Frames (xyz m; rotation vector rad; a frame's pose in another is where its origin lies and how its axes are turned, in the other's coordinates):
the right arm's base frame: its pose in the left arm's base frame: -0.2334 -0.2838 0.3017 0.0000 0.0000 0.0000
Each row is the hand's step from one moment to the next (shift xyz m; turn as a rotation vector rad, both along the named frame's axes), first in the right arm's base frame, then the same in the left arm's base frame.
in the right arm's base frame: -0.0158 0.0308 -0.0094 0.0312 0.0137 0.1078
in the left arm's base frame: -0.0158 0.0308 -0.0094 0.0312 0.0137 0.1078
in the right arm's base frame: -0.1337 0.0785 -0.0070 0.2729 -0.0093 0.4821
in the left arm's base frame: -0.1337 0.0785 -0.0070 0.2729 -0.0093 0.4821
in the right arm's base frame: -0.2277 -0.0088 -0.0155 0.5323 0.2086 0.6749
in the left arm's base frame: -0.2277 -0.0088 -0.0155 0.5323 0.2086 0.6749
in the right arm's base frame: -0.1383 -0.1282 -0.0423 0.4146 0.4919 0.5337
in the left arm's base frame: -0.1383 -0.1282 -0.0423 0.4146 0.4919 0.5337
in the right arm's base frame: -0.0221 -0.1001 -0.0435 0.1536 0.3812 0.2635
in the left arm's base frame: -0.0221 -0.1001 -0.0435 0.1536 0.3812 0.2635
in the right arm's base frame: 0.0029 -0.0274 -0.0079 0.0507 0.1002 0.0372
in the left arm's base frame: 0.0029 -0.0274 -0.0079 0.0507 0.1002 0.0372
